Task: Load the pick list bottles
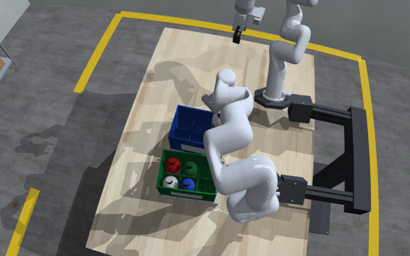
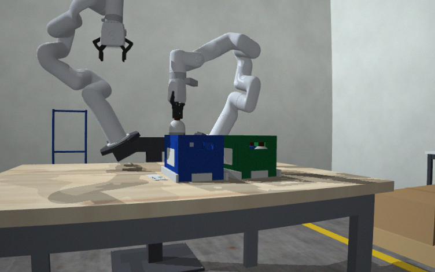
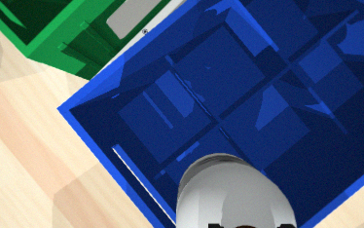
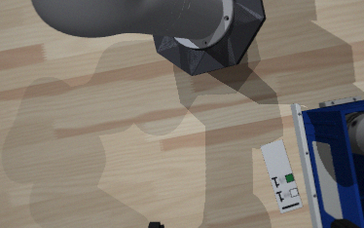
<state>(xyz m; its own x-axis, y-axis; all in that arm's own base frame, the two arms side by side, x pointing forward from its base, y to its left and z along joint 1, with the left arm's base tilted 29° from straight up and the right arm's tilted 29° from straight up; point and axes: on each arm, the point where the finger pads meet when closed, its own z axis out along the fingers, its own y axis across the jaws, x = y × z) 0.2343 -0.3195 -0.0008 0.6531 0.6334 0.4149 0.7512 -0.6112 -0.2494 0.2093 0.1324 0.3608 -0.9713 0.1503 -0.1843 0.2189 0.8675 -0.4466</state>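
Observation:
The blue crate lies 9 cm ahead of my left hand, 4 cm to the left of it and 19 cm below it. The rest, counted from my left hand: green crate: 8 cm ahead, 28 cm to the left, 19 cm below; green bottle: 9 cm ahead, 24 cm to the left, 18 cm below; pick list: 9 cm ahead, 11 cm to the right, 27 cm below.

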